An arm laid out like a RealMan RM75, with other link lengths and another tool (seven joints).
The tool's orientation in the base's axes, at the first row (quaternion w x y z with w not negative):
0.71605 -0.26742 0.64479 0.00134
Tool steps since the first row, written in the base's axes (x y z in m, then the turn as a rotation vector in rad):
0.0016 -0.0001 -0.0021 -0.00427 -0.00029 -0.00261
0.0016 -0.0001 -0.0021 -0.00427 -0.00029 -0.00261
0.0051 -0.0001 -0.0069 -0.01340 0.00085 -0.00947
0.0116 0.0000 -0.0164 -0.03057 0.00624 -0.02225
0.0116 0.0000 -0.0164 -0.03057 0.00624 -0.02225
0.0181 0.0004 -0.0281 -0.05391 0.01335 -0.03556
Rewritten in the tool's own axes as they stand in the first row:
0.0022 0.0002 0.0014 0.00179 0.00223 -0.00412
0.0022 0.0002 0.0014 0.00179 0.00223 -0.00412
0.0073 0.0008 0.0045 0.00620 0.00899 -0.01228
0.0171 0.0022 0.0103 0.01327 0.02443 -0.02637
0.0171 0.0022 0.0103 0.01327 0.02443 -0.02637
0.0289 0.0048 0.0161 0.01920 0.04369 -0.04551

